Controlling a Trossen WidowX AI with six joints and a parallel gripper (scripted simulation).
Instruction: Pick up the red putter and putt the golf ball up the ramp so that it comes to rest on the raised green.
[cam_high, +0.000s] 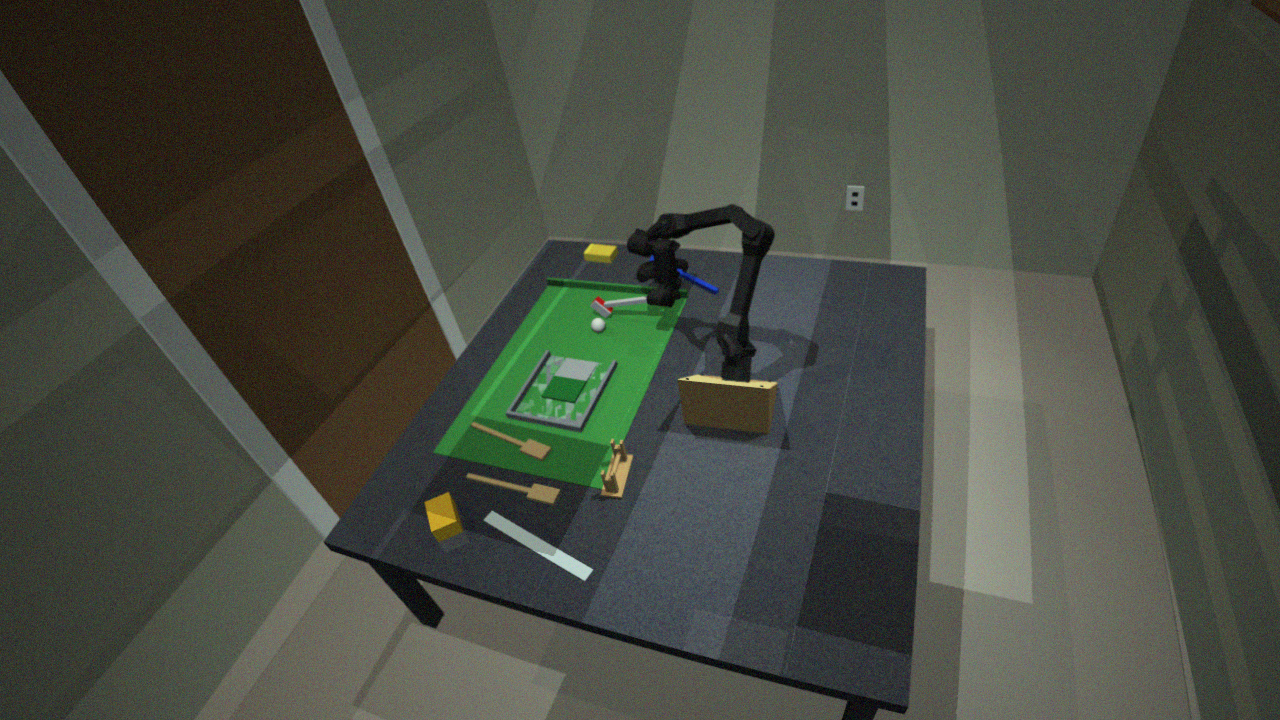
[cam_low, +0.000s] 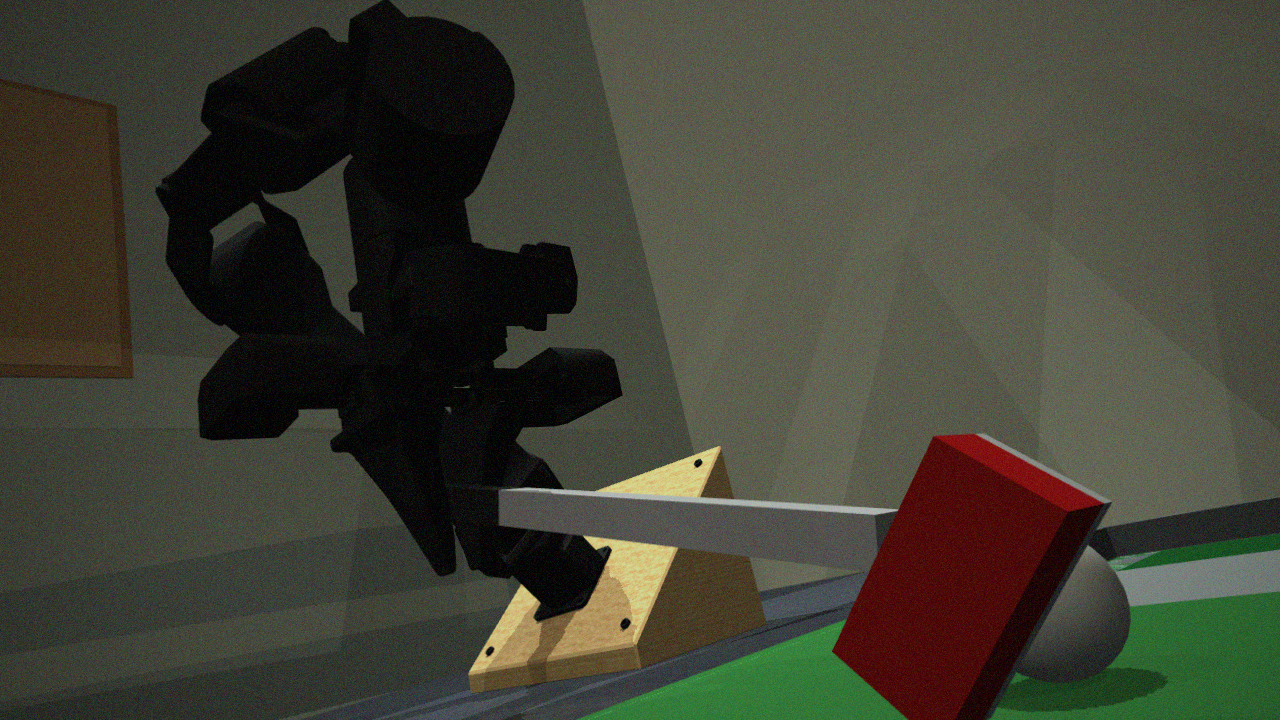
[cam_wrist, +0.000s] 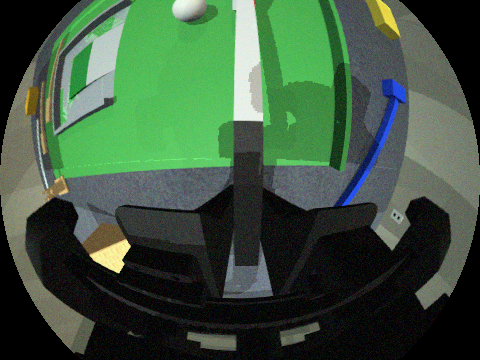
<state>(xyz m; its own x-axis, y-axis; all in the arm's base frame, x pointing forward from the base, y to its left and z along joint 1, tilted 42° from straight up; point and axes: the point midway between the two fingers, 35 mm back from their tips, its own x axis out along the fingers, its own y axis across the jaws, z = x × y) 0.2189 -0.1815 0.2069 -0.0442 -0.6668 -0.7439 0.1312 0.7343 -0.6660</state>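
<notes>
Right now my gripper tip is 120 mm short of the red putter and 10 mm to the left of it. Round my gripper tip: wooden stand (30 mm ahead, 550 mm to the left, 40 mm below); then white golf ball (220 mm ahead, 40 mm to the left, 50 mm below); then blue putter (30 mm ahead, 240 mm to the right, 60 mm below).
</notes>
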